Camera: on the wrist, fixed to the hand. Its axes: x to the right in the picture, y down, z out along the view.
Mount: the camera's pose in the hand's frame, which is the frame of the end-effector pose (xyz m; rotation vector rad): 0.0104 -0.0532 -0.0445 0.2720 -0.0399 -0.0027
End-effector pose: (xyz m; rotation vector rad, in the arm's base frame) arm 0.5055 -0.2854 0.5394 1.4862 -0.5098 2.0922
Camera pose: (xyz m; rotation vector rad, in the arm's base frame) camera 0.5017 -0.2155 0.5350 1.6790 -0.2434 2.2018
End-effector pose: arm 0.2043 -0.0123 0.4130 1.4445 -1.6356 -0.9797
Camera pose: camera 0.2663 -0.0301 0.3853 1.6131 -1.8524 -0.8151
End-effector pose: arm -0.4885 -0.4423 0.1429 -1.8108 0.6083 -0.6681
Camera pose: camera -0.5072 -0.4625 0.2074 -1.5680 0.4642 -0.6804
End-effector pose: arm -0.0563 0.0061 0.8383 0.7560 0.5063 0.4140
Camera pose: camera -0.0641 0.0005 0.7688 1.0236 0.5321 0.3301
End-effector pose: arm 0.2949 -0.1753 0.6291 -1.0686 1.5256 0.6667
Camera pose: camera 0.3222 -0.2394 0.6368 -0.8463 1.5298 0.4597
